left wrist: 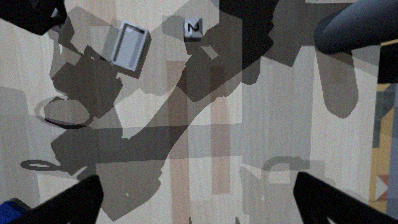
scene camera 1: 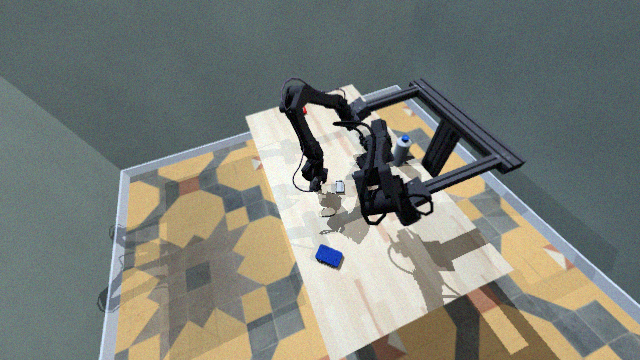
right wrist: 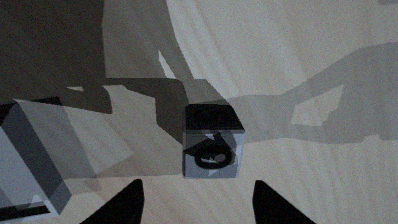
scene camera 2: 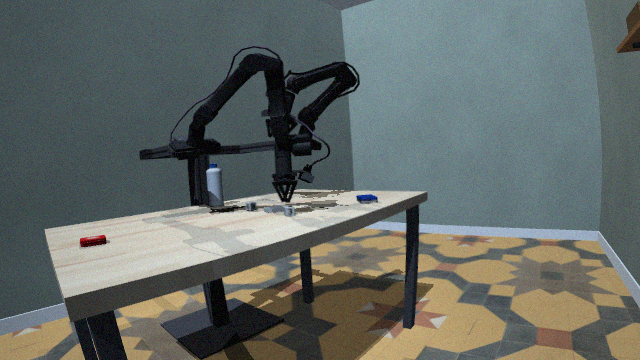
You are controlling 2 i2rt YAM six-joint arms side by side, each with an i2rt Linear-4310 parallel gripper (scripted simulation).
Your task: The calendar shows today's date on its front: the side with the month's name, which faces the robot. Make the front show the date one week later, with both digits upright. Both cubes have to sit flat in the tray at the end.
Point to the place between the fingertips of the right gripper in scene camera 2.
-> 285, 202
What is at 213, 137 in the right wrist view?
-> A cube.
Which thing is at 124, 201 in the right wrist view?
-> The right gripper.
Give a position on a calendar tray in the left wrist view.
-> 131, 40
